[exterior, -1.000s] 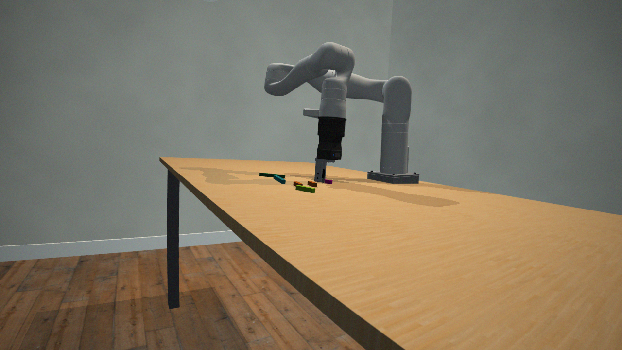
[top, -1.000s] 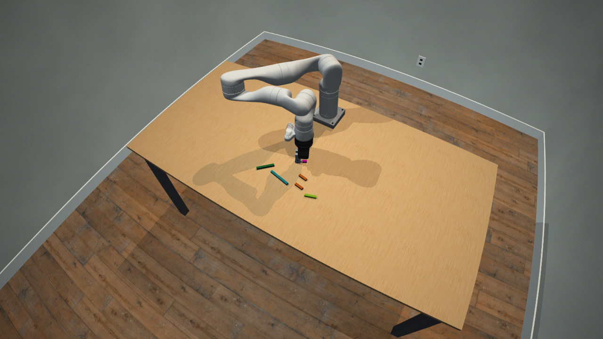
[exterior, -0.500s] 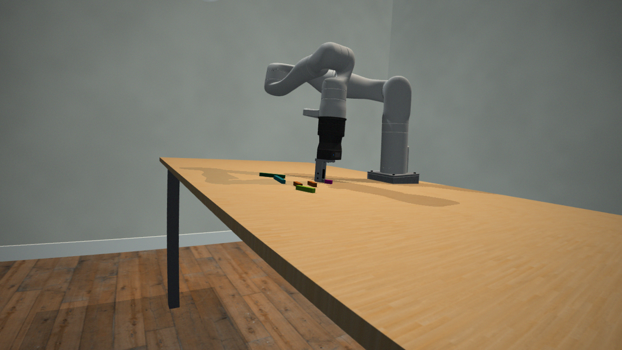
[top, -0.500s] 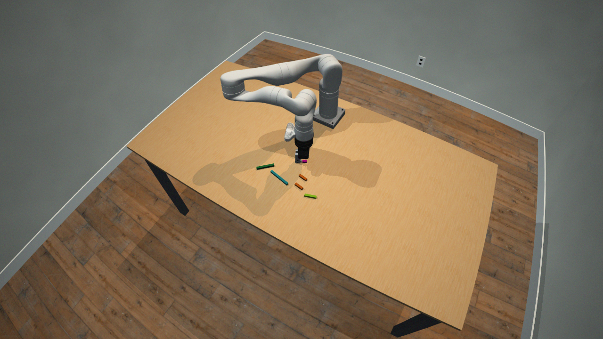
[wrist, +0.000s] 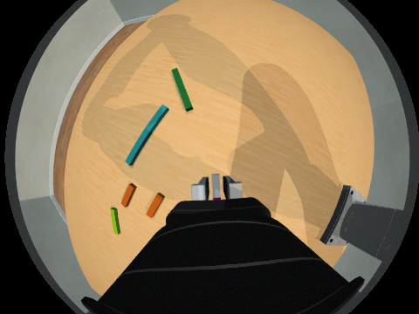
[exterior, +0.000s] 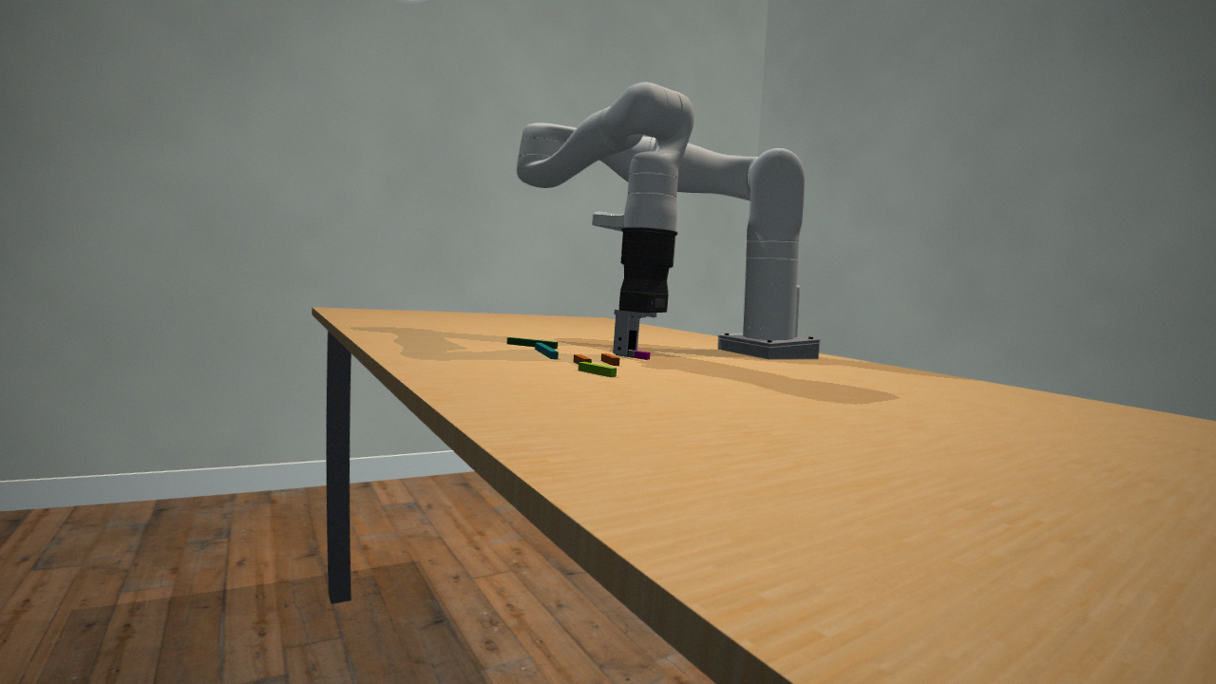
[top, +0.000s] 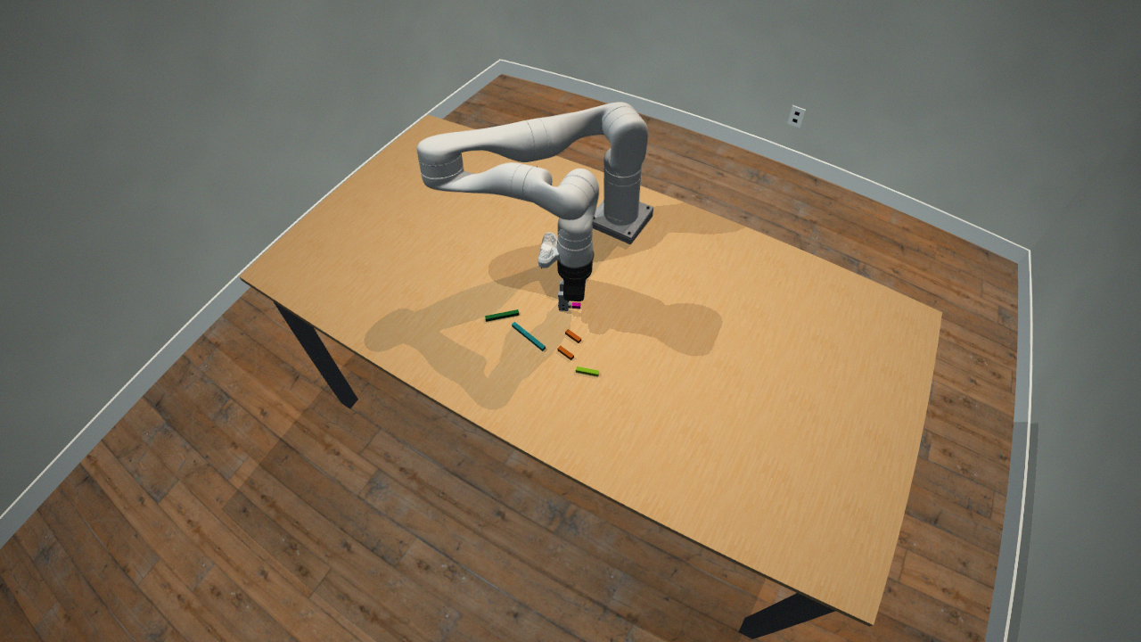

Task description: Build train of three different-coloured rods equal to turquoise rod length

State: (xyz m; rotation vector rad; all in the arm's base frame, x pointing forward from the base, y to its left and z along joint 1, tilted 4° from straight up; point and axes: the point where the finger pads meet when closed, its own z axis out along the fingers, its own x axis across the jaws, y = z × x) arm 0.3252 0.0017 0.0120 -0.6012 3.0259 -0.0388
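Right now my hand is 2 cm above the grey rod. Also, from my hand: green rod (11 cm to the right, 9 cm ahead, 2 cm below); turquoise rod (12 cm ahead, 3 cm to the right, 2 cm below); magenta rod (3 cm to the left, 2 cm below, 1 cm behind).
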